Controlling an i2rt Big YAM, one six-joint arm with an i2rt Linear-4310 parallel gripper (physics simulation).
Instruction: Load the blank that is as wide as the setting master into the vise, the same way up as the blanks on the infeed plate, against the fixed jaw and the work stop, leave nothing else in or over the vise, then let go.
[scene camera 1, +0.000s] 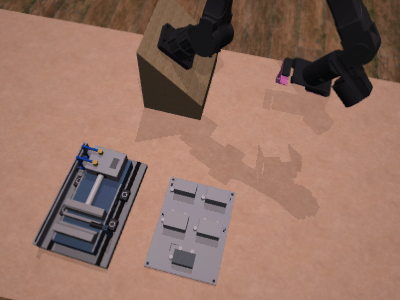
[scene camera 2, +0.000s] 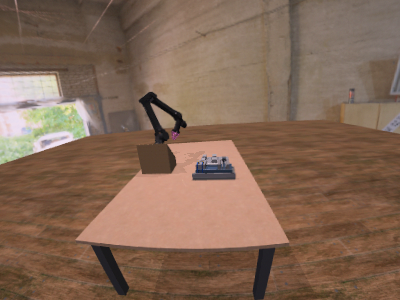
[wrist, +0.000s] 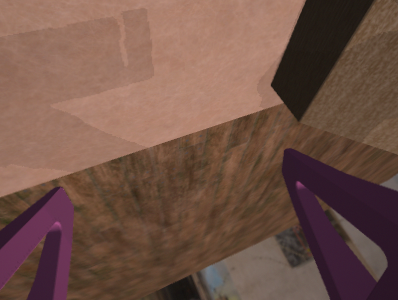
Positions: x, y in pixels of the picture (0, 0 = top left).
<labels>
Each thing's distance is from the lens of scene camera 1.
my gripper (scene camera 1: 291, 84): 1.00 m
grey infeed plate (scene camera 1: 209, 252): 0.94 m
</labels>
